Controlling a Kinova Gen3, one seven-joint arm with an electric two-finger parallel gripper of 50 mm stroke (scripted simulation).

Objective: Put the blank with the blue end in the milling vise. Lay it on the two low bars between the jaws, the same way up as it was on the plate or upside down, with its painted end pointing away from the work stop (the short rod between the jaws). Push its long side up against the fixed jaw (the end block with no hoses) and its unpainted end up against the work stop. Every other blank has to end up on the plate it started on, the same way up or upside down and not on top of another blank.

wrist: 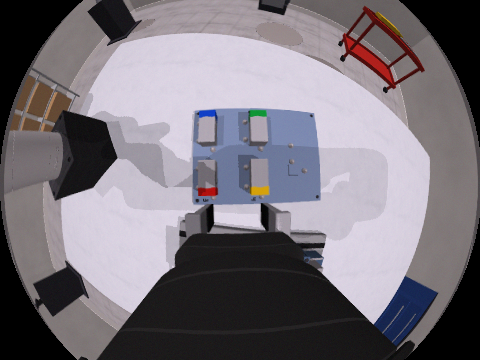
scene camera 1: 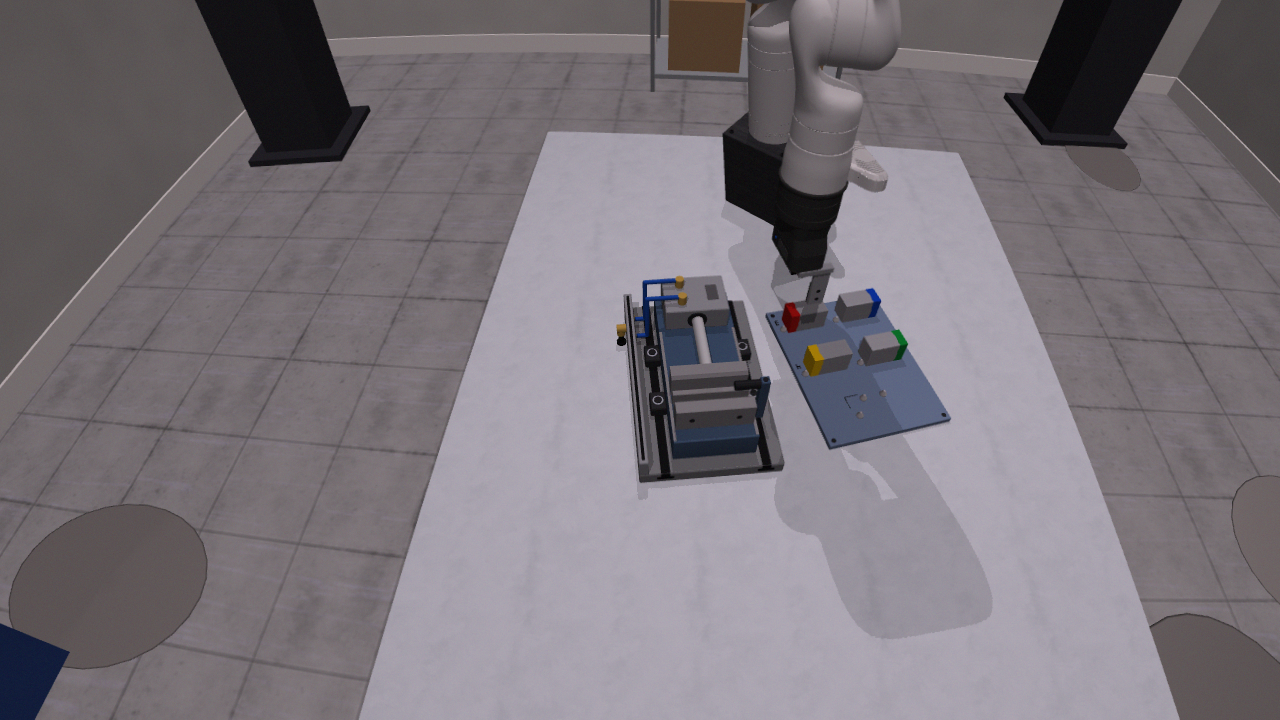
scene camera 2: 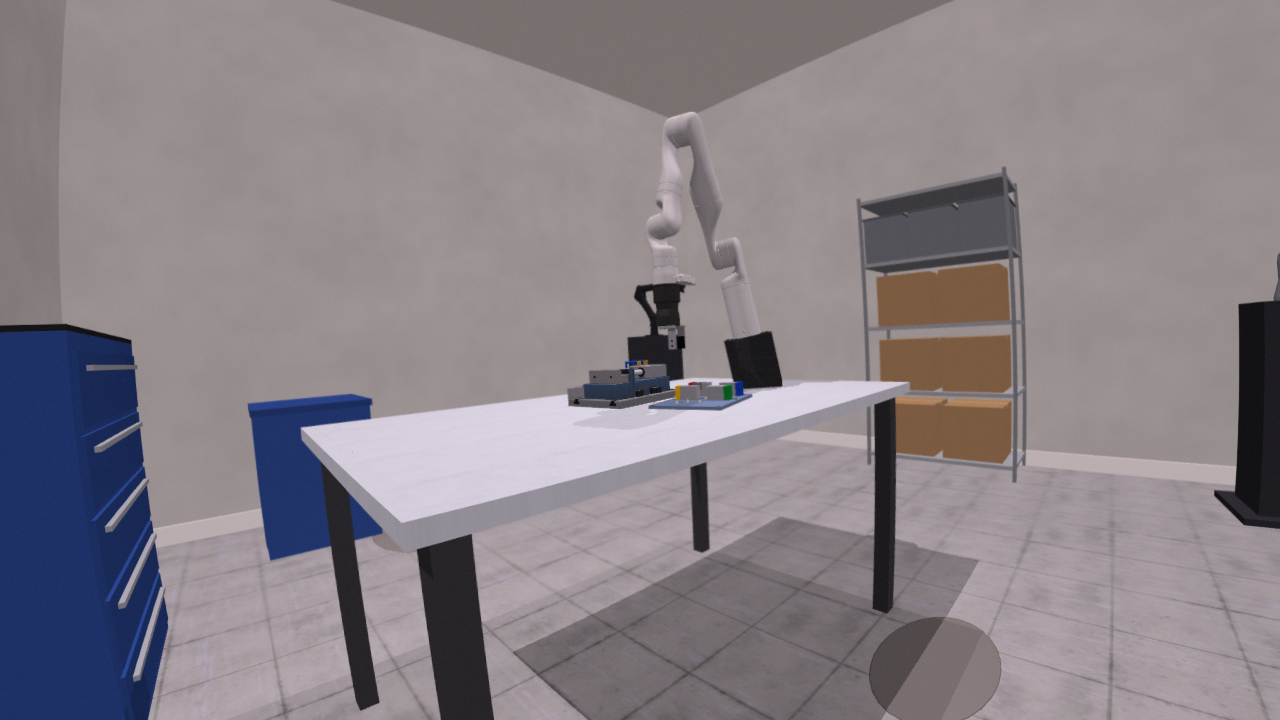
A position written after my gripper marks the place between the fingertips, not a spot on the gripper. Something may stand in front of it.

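Looking through scene camera 1, I see a green-ended blank [scene camera 1: 889, 346], a red-ended blank [scene camera 1: 797, 316] and my own gripper [scene camera 1: 805, 286]. The red-ended blank is visible again in the wrist view [wrist: 207, 169]. So is my gripper, which I see there [wrist: 237, 213] and also in scene camera 2 [scene camera 2: 677, 349].
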